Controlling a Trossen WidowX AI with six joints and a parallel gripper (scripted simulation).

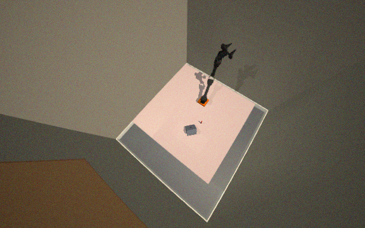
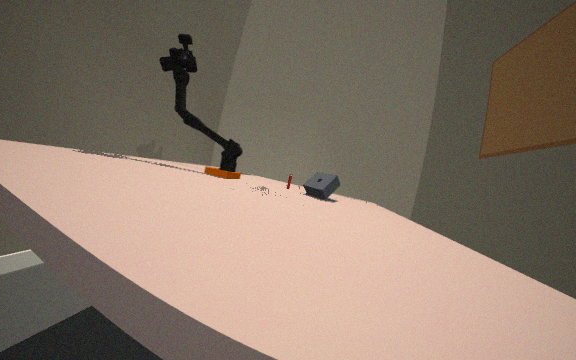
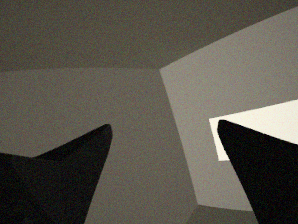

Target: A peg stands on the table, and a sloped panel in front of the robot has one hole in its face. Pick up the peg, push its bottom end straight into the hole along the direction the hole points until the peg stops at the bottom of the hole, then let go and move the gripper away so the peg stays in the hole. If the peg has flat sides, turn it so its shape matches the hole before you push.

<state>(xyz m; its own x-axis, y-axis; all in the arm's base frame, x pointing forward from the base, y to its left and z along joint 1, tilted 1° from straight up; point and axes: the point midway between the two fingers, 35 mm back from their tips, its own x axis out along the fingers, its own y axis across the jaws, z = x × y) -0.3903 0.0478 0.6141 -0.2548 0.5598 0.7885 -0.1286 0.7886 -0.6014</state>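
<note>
Now: the round red peg 710 mm ahead of my gripper tip, 40 mm to the left of it and 610 mm below it. Also, from my gripper tip: grey sloped panel block: 860 mm ahead, 50 mm to the right, 600 mm below.
</note>
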